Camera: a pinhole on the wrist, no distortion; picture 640 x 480 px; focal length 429.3 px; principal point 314.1 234.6 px. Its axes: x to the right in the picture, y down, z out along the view. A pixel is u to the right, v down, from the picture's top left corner.
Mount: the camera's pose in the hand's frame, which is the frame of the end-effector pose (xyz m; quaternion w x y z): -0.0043 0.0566 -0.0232 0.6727 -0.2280 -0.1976 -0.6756
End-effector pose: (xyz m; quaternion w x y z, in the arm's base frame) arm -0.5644 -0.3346 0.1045 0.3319 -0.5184 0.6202 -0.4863
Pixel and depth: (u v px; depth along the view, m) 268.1 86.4 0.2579
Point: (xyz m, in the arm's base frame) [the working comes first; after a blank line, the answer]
In the camera's frame: -0.0276 -0.0890 0.2579

-0.4570 -0.3027 -0.1736
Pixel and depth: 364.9 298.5 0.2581
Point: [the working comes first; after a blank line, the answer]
In the camera's frame: 0.0305 0.0384 0.2581

-0.4459 -0.4330 -0.1235
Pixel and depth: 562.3 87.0 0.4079
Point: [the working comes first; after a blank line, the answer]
In the camera's frame: 0.2358 -0.1402 0.4079

-0.1527 -0.3318 -0.1401
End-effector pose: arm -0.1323 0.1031 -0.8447 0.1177 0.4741 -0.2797 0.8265
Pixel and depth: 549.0 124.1 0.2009
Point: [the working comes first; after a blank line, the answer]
In the camera's frame: 0.1099 -0.0517 0.2009

0.0020 -0.0795 -0.8319
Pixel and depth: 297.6 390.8 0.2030
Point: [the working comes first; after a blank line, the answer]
In the camera's frame: -0.0078 0.0739 0.2030

-0.1578 -0.1255 -0.7876
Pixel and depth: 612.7 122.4 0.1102
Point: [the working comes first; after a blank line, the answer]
In the camera's frame: 0.0766 -0.0288 0.1102

-0.0638 -0.0062 -0.8443
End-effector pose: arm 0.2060 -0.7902 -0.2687 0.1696 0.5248 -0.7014 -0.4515
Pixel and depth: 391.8 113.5 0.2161
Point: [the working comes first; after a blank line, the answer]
In the camera's frame: 0.0391 -0.0610 0.2161

0.0136 -0.6532 -0.2296
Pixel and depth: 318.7 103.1 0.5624
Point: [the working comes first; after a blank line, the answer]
In the camera's frame: 0.0060 -0.1723 0.5624

-0.2724 -0.4352 -0.1657
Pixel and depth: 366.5 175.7 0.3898
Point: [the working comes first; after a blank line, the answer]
In the camera's frame: 0.0476 -0.0535 0.3898

-0.1506 -0.5958 -0.2364
